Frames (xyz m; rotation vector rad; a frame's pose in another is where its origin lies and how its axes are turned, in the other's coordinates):
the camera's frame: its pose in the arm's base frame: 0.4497 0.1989 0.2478 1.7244 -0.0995 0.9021
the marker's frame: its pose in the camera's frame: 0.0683 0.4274 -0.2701 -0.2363 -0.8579 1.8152
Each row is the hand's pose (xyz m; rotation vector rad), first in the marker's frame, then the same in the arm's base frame.
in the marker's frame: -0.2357 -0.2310 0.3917 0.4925 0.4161 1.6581
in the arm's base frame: 0.5522 0.1209 0.3869 1.0494 2.1158 -1.5113
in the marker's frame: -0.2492 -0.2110 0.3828 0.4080 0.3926 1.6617
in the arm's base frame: 0.5432 0.1428 0.3769 1.0487 2.1900 -1.4305
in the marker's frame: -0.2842 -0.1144 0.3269 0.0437 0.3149 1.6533
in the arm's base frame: 0.4785 0.2367 0.3506 1.0453 2.4908 -1.0718
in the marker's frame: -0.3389 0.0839 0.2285 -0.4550 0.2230 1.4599
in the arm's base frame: 0.3388 0.4071 0.2922 0.8554 2.9277 -0.5532
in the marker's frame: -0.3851 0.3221 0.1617 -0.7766 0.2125 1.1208
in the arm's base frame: 0.1702 0.5653 0.1928 -0.4252 -2.9059 0.1864
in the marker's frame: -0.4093 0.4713 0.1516 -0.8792 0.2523 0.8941
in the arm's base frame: 0.0684 0.6405 0.1095 -0.1667 -2.7801 0.0961
